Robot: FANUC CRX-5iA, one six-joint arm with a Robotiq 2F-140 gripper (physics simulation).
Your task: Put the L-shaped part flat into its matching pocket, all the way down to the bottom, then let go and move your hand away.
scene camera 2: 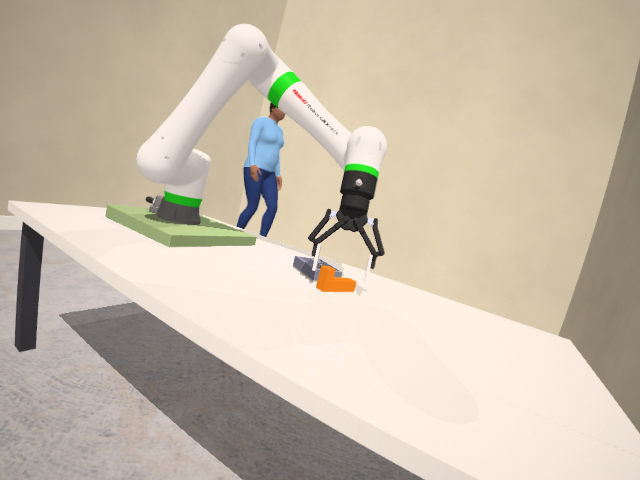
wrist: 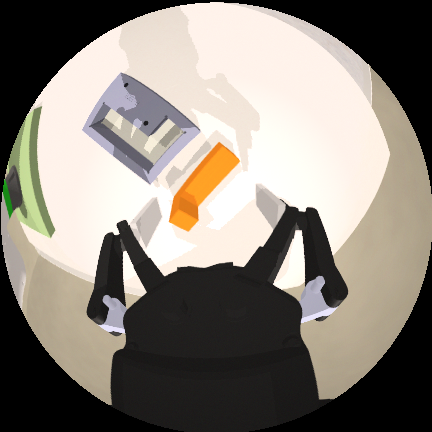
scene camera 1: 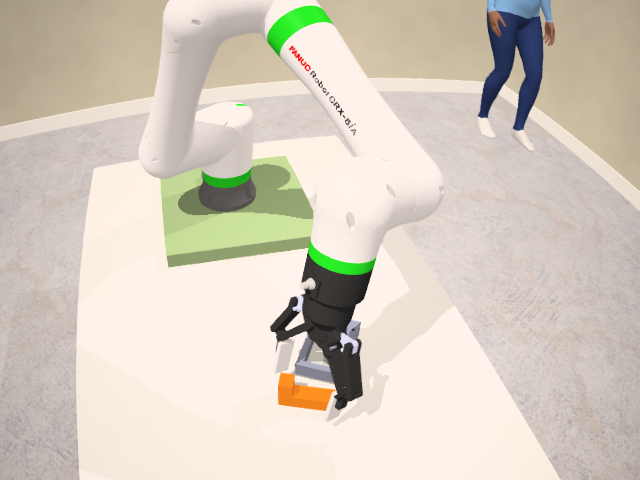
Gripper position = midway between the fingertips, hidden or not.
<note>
The gripper (scene camera 1: 304, 394) is open, holding nothing. Also in view: an orange L-shaped part (scene camera 1: 289, 394). Also in view: a grey pocket block (scene camera 1: 311, 364).
The orange L-shaped part also shows in the wrist view (wrist: 219, 161). The gripper is seen too in scene camera 2 (scene camera 2: 339, 276) and in the wrist view (wrist: 206, 199). The grey pocket block shows as well in the wrist view (wrist: 142, 130).
</note>
